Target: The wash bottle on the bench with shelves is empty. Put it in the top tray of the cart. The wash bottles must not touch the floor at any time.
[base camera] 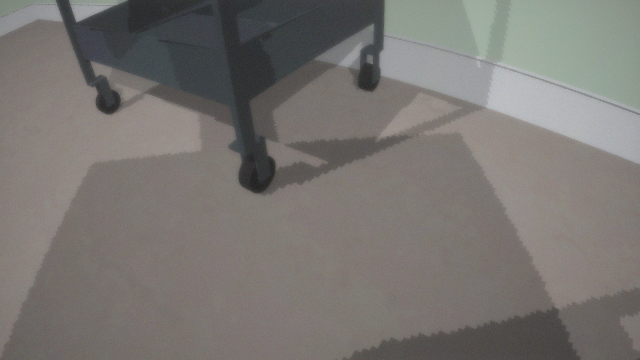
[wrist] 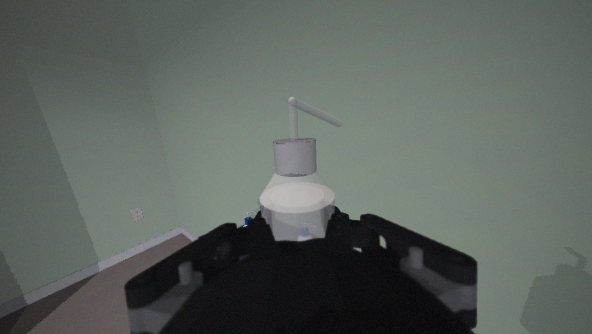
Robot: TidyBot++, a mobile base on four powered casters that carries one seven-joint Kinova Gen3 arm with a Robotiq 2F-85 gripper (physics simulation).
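Frame: origin at the arm's base, x back, y up, z left, level; millimetres.
Seen in the pictures: gripper, between the fingertips: [wrist: 297, 212].
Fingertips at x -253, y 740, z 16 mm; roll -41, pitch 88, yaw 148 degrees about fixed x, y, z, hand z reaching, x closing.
A point is followed by its place in that frame.
A clear wash bottle [wrist: 297, 195] {x -210, y 776, z 15 mm} with a grey cap and a bent spout stands upright in the middle of the wrist view. My gripper [wrist: 297, 212] {x -253, y 740, z 16 mm} is shut on its body from both sides. The fingers and the black gripper hide the bottle's lower part. The dark grey cart [base camera: 232, 65] {x -454, y -208, z 78 mm} stands at the upper left in the base view, where its lower tray, legs and casters show. Its top tray does not show in either view. The bench with shelves does not show either.
A small blue-capped object [wrist: 248, 220] {x -800, y 408, z 246 mm} shows behind the left finger, and something bluish shows through the held bottle. The green wall [wrist: 425, 125] {x -626, y 800, z -358 mm} is behind. A white baseboard [base camera: 540, 105] {x -586, y -357, z -390 mm} runs behind the cart on the right. A wall outlet [wrist: 137, 214] {x -1666, y 1, z 1624 mm} is at the left.
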